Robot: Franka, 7 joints.
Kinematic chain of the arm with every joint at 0, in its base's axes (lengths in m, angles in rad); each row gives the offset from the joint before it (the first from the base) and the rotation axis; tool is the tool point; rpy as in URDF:
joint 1: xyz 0 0 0.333 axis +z
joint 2: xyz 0 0 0 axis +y
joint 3: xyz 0 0 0.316 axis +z
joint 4: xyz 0.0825 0 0 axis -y
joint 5: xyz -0.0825 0 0.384 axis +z
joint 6: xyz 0 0 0 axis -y
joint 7: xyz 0.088 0 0 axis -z
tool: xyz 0 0 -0.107 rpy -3.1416 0 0
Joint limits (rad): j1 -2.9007..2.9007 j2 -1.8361..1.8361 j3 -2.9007..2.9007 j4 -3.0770..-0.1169 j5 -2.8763..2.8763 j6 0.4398..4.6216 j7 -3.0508..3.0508
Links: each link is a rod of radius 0.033 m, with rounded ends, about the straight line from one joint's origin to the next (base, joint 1, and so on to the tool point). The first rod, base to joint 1, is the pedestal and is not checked.
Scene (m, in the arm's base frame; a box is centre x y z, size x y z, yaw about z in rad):
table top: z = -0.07
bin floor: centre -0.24 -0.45 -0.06 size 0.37 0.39 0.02 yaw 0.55
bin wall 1: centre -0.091 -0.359 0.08 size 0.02 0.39 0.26 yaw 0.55
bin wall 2: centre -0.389 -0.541 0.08 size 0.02 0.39 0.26 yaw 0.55
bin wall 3: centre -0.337 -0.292 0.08 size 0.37 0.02 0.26 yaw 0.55
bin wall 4: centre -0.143 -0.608 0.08 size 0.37 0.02 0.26 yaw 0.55
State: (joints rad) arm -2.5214 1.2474 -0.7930 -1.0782 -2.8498 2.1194 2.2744
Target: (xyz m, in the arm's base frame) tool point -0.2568 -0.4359 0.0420
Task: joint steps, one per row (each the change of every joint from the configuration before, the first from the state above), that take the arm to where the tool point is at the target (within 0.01 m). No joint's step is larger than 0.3 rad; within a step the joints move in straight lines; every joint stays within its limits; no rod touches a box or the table.
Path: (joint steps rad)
1: 0.1184 -0.2339 0.1198 -0.2405 -0.0012 0.1198 0.0000
2: 0.1184 -0.2339 0.1198 -0.2406 -0.0012 0.1197 0.0000
3: 0.1185 -0.2340 0.1198 -0.2405 -0.0012 0.1198 0.0000
4: 0.1184 -0.2339 0.1198 -0.2405 -0.0011 0.1198 0.0000
5: 0.1184 -0.2339 0.1198 -0.2406 -0.0012 0.1197 0.0000
6: 0.0043 0.2204 0.0074 0.0649 0.0031 -0.0573 0.0000
7: 0.0044 0.2204 0.0074 0.0648 0.0032 -0.0573 0.0000
8: 0.0043 0.2204 0.0073 0.0648 0.0032 -0.0574 0.0000

